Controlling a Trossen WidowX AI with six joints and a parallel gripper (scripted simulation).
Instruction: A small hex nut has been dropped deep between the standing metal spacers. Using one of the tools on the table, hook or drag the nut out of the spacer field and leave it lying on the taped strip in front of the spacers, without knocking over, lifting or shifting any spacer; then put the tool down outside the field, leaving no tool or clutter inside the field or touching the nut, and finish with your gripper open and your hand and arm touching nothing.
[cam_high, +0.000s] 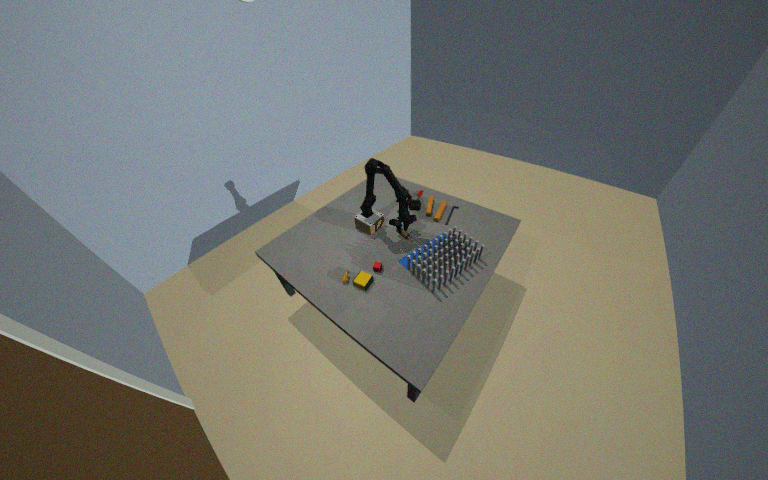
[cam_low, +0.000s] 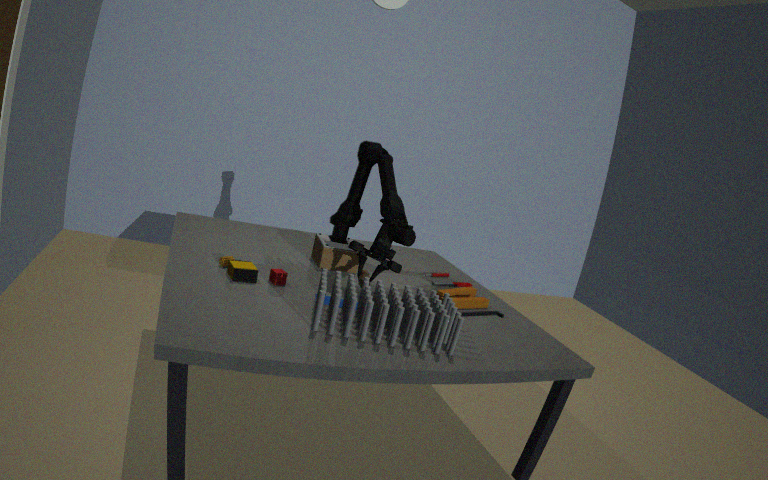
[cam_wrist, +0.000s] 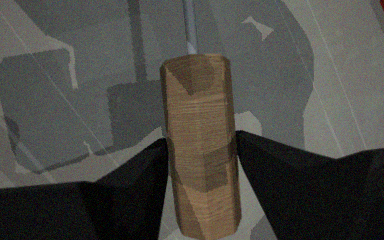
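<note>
The blue taped strip lies 18 cm ahead of my gripper tip, 1 cm to the left of it and 4 cm below it. Also, from my gripper tip: red cube (6 cm ahead, 30 cm to the right, 2 cm below); then yellow block (7 cm ahead, 42 cm to the right, 2 cm below); then metal-shafted tool (10 cm ahead, 2 cm to the right).
</note>
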